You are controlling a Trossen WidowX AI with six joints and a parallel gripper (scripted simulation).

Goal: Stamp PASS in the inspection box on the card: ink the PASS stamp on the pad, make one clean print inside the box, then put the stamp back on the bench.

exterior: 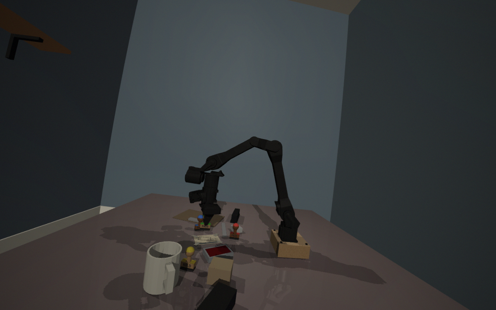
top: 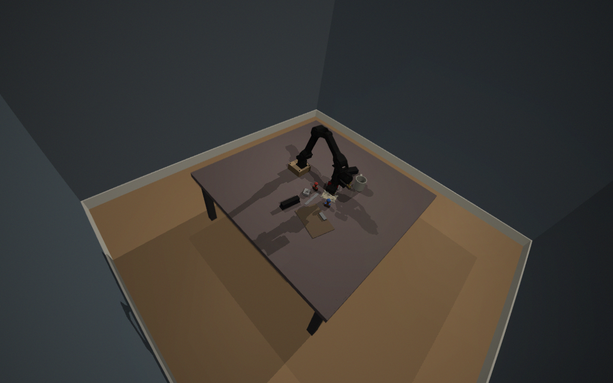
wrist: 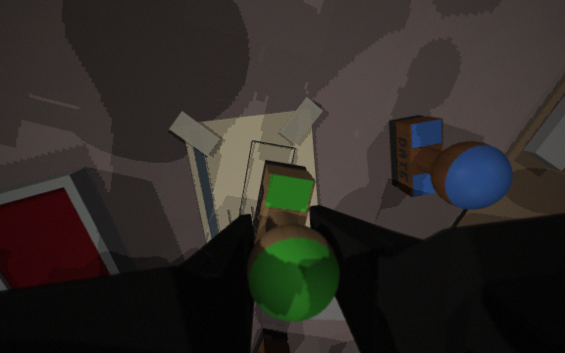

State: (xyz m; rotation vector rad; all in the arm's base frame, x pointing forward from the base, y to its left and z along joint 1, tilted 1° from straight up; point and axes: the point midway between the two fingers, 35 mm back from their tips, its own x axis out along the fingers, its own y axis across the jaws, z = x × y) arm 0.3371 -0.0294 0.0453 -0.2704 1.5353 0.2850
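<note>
My gripper tip is now 20 mm past the cream card and 60 mm above it. From my gripper tip the other things lie so: blue-knobbed stamp: 30 mm ahead, 80 mm to the right, 40 mm below; green-knobbed PASS stamp: right at my gripper tip; dark red ink pad: 70 mm behind, 100 mm to the left, 60 mm below.
</note>
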